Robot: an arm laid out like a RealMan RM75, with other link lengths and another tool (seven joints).
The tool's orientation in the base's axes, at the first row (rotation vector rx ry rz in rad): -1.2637, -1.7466, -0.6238
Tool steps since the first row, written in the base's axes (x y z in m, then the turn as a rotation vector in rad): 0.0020, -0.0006, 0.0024, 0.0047, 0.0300, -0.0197; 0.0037, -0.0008, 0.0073, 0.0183, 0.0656, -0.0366; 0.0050, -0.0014, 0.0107, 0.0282, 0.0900, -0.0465; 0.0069, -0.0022, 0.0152, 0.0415, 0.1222, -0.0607; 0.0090, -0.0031, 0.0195, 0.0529, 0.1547, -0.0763; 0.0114, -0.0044, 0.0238, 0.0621, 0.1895, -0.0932
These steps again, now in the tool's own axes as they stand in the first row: 0.0016, 0.0014, -0.0024, -0.0027, 0.0169, 0.0319; 0.0055, 0.0025, -0.0056, -0.0011, 0.0439, 0.0637; 0.0080, 0.0032, -0.0082, 0.0013, 0.0627, 0.0844; 0.0113, 0.0043, -0.0118, 0.0035, 0.0879, 0.1123; 0.0143, 0.0055, -0.0154, 0.0049, 0.1116, 0.1417; 0.0171, 0.0069, -0.0194, 0.0065, 0.1341, 0.1744
